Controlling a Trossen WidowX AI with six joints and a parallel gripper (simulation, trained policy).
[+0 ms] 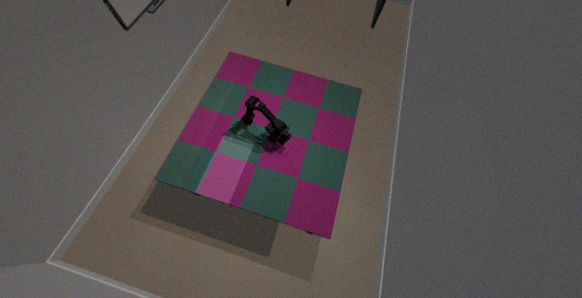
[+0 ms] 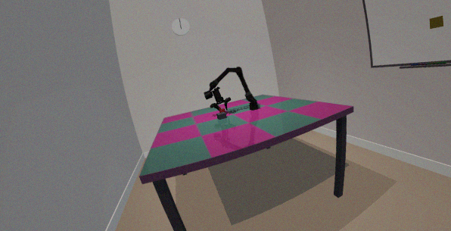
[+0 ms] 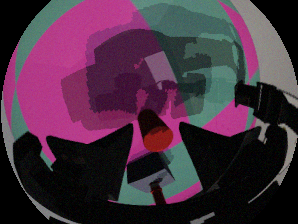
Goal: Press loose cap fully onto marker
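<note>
Now: gripper tip 5 cm short of the holder block, 9 cm to the right of it and 1 cm above it. Also, from my gripper tip: red cap 1 cm ahead.
</note>
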